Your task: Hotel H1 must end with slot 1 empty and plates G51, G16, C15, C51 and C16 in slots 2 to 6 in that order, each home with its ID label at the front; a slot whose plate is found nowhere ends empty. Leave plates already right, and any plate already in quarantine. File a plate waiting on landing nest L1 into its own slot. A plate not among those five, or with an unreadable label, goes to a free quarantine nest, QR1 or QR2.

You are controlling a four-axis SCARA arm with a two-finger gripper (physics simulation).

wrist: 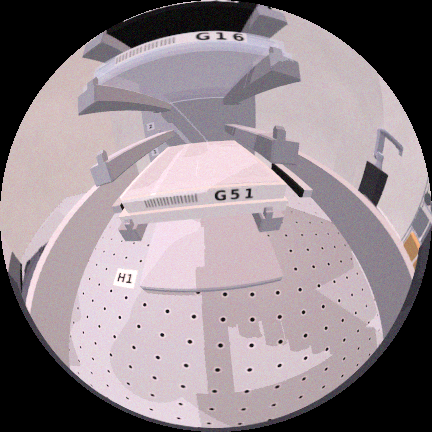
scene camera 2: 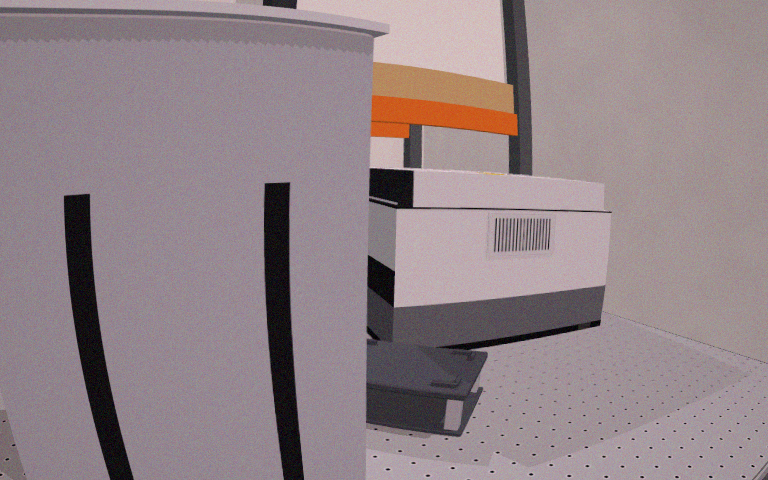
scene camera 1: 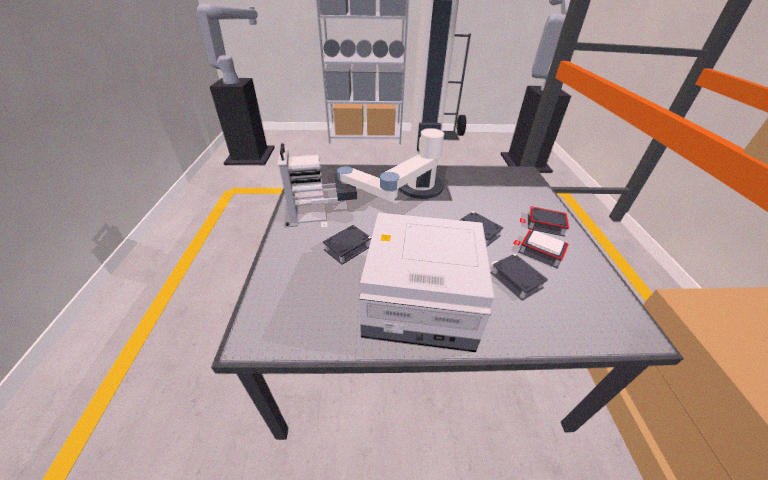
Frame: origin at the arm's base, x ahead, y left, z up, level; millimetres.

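Seen in the pictures: gripper, fingertip midpoint: (wrist: 208, 157) (scene camera 1: 311, 194); arm's base, link origin: (scene camera 1: 420, 186).
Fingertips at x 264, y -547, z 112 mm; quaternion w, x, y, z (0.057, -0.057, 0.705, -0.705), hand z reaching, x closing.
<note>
Offsets run from my fingertips to a thing's top centre. "pt": to the spot under its first point.
Hotel H1 (scene camera 1: 287, 195) stands at the table's back left. In the wrist view, pale plate G51 {9 mm ahead, 9 mm right, 1 mm up} (wrist: 205, 172) lies in slot 1, label at the front. The slot above it shows bare brackets {pt 36 mm back, 52 mm left, 19 mm up} (wrist: 285, 150). Plate G16 {11 mm ahead, 9 mm right, 72 mm up} (wrist: 200, 57) lies in slot 3, label at the front, and a black plate (wrist: 185, 22) lies above it, its label out of view. My gripper (wrist: 208, 157) has its fingers on either side of G51 with small gaps, open and holding nothing. Two red-rimmed quarantine nests stand at the right: one {101 mm ahead, 1103 mm left, 43 mm down} (scene camera 1: 548, 217) is empty, one bears a white plate {290 mm ahead, 1006 mm left, 35 mm down} (scene camera 1: 545, 242).
A large white instrument {534 mm ahead, 460 mm left, 143 mm up} (scene camera 1: 427, 271) (scene camera 2: 498, 249) stands mid-table. Dark nests {pt 288 mm ahead, 184 mm left, 49 mm down} (scene camera 1: 347, 243) (scene camera 1: 481, 226) {pt 469 mm ahead, 828 mm left, 49 mm down} (scene camera 1: 518, 275) stand around it with no plate on top; their labels are unreadable. A tall grey panel {pt 26 mm ahead, 102 mm right, 115 mm up} (scene camera 2: 181, 283) fills scene camera 2's left. The arm's base (scene camera 1: 421, 183) is at the back.
</note>
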